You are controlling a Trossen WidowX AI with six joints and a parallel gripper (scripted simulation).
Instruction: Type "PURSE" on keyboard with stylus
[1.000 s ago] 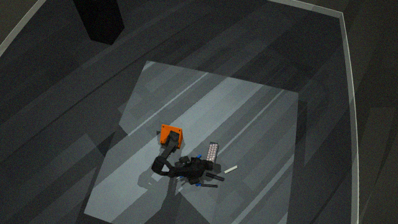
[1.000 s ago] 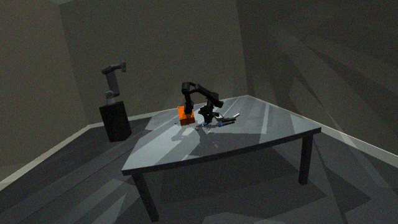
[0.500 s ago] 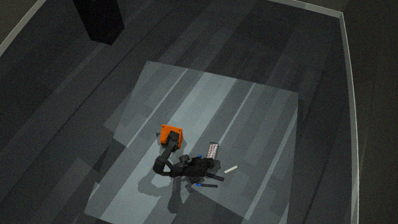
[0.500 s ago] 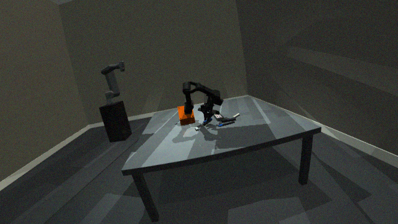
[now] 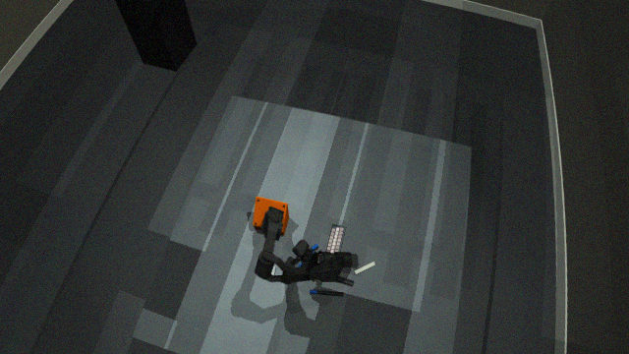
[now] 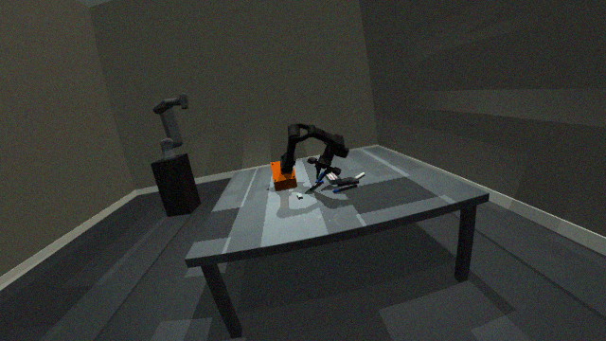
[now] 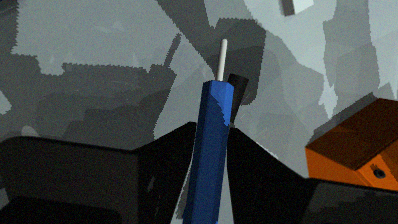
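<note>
My gripper tip is 4 cm to the left of the stylus tip, 2 cm past it and 1 cm above it. From my gripper tip the other things lie so: white cylinder (25 cm ahead, 7 cm to the left, 4 cm below); grey block (12 cm behind, 8 cm to the right, 5 cm below); blue stylus (1 cm to the right, 1 cm behind).
</note>
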